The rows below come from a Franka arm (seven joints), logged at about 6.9 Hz.
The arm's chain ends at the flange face. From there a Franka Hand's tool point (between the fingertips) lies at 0.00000 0.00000 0.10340 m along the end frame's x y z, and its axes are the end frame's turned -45 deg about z.
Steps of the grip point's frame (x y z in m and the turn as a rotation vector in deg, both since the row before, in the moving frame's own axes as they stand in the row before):
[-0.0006 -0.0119 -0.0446 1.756 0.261 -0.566]
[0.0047 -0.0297 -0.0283 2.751 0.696 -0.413]
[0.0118 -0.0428 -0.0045 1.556 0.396 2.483]
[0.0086 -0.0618 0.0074 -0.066 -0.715 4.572]
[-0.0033 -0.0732 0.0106 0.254 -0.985 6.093]
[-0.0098 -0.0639 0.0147 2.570 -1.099 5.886]
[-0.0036 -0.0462 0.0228 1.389 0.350 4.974]
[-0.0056 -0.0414 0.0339 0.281 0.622 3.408]
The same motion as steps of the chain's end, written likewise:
[-0.0069 -0.0054 -0.0446 1.426 -1.057 -0.566]
[-0.0150 -0.0199 -0.0282 2.437 -1.453 -0.413]
[-0.0205 -0.0361 -0.0045 1.380 -0.820 2.483]
[-0.0368 -0.0507 0.0074 -0.552 -0.459 4.572]
[-0.0525 -0.0503 0.0106 -0.517 -0.876 6.093]
[-0.0475 -0.0361 0.0148 1.040 -2.594 5.886]
[-0.0340 -0.0278 0.0228 1.230 -0.735 4.974]
[-0.0337 -0.0242 0.0339 0.639 0.241 3.408]

